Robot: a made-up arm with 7 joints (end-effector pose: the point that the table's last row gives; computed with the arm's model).
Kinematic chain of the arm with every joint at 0, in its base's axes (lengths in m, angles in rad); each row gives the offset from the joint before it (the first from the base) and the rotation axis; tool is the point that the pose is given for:
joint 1: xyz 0 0 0.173 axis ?
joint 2: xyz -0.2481 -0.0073 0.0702 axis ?
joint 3: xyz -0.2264 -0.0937 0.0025 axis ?
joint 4: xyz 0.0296 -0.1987 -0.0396 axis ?
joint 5: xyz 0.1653 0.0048 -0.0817 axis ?
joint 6: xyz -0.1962 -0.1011 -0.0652 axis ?
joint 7: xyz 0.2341 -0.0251 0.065 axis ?
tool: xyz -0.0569 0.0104 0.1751
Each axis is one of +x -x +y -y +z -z.
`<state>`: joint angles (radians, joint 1 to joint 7).
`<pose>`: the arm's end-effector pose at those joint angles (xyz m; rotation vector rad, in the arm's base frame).
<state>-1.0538 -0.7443 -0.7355 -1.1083 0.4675 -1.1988 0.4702</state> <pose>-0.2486 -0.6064 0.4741 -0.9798 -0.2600 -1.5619</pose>
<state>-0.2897 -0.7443 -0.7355 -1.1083 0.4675 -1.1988 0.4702</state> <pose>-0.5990 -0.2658 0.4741 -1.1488 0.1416 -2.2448</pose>
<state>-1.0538 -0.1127 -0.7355 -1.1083 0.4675 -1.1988 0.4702</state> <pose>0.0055 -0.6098 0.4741 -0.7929 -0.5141 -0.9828</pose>
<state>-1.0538 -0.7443 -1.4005 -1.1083 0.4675 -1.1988 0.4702</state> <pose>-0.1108 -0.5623 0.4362 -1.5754 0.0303 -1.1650</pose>
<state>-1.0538 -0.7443 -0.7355 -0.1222 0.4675 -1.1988 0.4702</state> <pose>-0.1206 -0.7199 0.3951 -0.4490 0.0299 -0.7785</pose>
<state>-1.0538 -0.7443 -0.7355 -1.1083 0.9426 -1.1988 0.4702</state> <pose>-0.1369 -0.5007 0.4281 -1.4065 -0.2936 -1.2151</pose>
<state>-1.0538 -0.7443 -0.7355 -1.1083 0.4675 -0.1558 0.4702</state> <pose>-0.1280 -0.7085 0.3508 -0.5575 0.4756 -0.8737</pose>
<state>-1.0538 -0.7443 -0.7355 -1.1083 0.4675 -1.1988 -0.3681</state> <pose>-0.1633 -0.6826 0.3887 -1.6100 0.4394 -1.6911</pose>
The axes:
joint 1: -z
joint 2: +z
joint 3: -y
joint 4: +z
joint 5: -x
joint 6: +z
joint 7: +x

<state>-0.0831 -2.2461 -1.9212 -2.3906 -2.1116 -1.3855 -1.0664</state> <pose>-0.2873 0.6885 0.3933 -0.1831 -0.3067 1.4709</pose>
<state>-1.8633 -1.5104 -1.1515 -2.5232 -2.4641 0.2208 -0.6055</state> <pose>-0.2696 -0.6682 0.2735 -0.2039 -1.3253 -0.9849</pose>
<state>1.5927 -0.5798 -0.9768 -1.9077 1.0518 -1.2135 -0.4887</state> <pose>-0.2719 0.5348 0.3282 0.2703 -1.9393 -0.0250</pose>
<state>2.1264 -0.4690 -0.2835 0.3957 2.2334 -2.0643 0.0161</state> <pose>0.4577 0.4985 0.2715 2.4726 -0.3211 1.3562</pose>
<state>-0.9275 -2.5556 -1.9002 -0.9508 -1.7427 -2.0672 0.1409</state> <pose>-0.3556 0.3497 0.5224 -0.0711 -0.5458 0.8690</pose>
